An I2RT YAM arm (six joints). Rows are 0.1 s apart.
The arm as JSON. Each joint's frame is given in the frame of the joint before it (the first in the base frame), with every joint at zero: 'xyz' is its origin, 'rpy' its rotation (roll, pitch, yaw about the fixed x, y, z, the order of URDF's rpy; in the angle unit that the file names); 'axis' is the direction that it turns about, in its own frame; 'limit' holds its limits. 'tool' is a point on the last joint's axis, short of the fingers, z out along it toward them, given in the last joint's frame.
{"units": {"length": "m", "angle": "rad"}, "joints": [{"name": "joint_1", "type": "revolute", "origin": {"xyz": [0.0, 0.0, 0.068], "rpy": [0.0, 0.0, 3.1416]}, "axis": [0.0, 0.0, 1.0], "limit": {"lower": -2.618, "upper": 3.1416}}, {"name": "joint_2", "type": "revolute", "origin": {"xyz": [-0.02, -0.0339, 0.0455], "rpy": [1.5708, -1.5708, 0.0]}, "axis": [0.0, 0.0, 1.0], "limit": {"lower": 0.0, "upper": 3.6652}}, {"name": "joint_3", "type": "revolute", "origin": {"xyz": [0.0, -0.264, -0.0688], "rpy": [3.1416, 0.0, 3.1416]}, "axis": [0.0, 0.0, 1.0], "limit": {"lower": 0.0, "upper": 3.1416}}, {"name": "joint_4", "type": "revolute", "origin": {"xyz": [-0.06, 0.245, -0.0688], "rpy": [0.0, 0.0, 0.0]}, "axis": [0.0, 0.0, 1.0], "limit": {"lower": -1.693, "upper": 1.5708}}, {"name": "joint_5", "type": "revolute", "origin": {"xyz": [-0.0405, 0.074, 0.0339], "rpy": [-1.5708, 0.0, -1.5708]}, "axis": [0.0, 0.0, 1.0], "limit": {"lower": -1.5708, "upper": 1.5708}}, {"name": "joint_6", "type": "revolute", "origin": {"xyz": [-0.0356, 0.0, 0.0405], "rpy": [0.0, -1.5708, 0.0]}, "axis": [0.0, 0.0, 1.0], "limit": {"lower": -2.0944, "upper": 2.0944}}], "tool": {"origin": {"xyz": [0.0, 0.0, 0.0], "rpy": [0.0, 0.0, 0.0]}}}
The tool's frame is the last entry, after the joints.
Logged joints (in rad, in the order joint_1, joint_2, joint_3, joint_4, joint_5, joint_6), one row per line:
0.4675, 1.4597, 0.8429, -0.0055, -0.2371, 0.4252
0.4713, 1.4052, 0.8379, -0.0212, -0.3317, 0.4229
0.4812, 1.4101, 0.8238, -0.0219, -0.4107, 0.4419
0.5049, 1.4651, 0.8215, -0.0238, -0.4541, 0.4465
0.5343, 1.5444, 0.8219, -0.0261, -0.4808, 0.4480
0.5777, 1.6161, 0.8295, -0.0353, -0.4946, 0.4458
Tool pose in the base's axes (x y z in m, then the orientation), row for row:
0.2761, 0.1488, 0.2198, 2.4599, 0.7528, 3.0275
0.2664, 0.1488, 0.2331, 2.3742, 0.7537, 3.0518
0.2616, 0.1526, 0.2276, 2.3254, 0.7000, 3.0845
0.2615, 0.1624, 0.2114, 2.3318, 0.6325, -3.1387
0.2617, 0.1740, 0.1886, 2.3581, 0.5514, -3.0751
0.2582, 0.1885, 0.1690, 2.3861, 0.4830, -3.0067
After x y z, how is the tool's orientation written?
As angles about the fixed x, y, z axes (roll, pitch, yaw), in radians.
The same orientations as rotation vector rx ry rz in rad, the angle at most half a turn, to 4 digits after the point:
-0.1871, 2.2700, 0.7479
-0.2554, 2.2401, 0.8584
-0.2921, 2.2697, 0.9534
-0.3310, 2.3355, 1.0022
-0.3653, 2.4241, 1.0282
-0.4166, 2.5037, 1.0420

